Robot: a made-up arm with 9 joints. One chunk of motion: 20 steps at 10 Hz.
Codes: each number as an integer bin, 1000 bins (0 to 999) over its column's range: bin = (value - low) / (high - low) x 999, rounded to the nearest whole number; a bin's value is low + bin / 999 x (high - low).
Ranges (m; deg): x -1.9..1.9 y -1.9..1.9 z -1.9..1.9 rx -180..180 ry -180..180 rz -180..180
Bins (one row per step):
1: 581 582 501 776 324 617
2: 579 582 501 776 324 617
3: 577 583 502 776 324 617
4: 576 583 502 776 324 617
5: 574 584 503 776 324 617
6: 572 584 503 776 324 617
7: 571 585 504 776 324 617
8: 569 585 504 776 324 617
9: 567 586 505 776 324 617
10: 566 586 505 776 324 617
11: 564 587 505 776 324 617
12: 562 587 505 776 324 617
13: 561 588 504 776 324 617
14: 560 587 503 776 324 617
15: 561 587 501 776 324 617
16: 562 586 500 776 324 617
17: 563 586 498 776 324 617
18: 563 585 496 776 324 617
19: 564 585 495 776 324 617
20: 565 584 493 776 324 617
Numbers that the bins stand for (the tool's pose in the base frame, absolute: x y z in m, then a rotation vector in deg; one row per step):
1: 0.3100 0.3138 0.0057 99.64 -63.24 42.34
2: 0.3024 0.3138 0.0057 99.64 -63.24 42.34
3: 0.2948 0.3176 0.0095 99.64 -63.24 42.34
4: 0.2910 0.3176 0.0095 99.64 -63.24 42.34
5: 0.2834 0.3214 0.0133 99.64 -63.24 42.34
6: 0.2758 0.3214 0.0133 99.64 -63.24 42.34
7: 0.2720 0.3252 0.0171 99.64 -63.24 42.34
8: 0.2644 0.3252 0.0171 99.64 -63.24 42.34
9: 0.2568 0.3290 0.0209 99.64 -63.24 42.34
10: 0.2530 0.3290 0.0209 99.64 -63.24 42.34
11: 0.2453 0.3328 0.0209 99.64 -63.24 42.34
12: 0.2377 0.3328 0.0209 99.64 -63.24 42.34
13: 0.2339 0.3366 0.0171 99.64 -63.24 42.34
14: 0.2301 0.3328 0.0133 99.64 -63.24 42.34
15: 0.2339 0.3328 0.0057 99.64 -63.24 42.34
16: 0.2377 0.3290 0.0019 99.64 -63.24 42.34
17: 0.2415 0.3290 -0.0057 99.64 -63.24 42.34
18: 0.2415 0.3252 -0.0133 99.64 -63.24 42.34
19: 0.2453 0.3252 -0.0171 99.64 -63.24 42.34
20: 0.2491 0.3214 -0.0247 99.64 -63.24 42.34

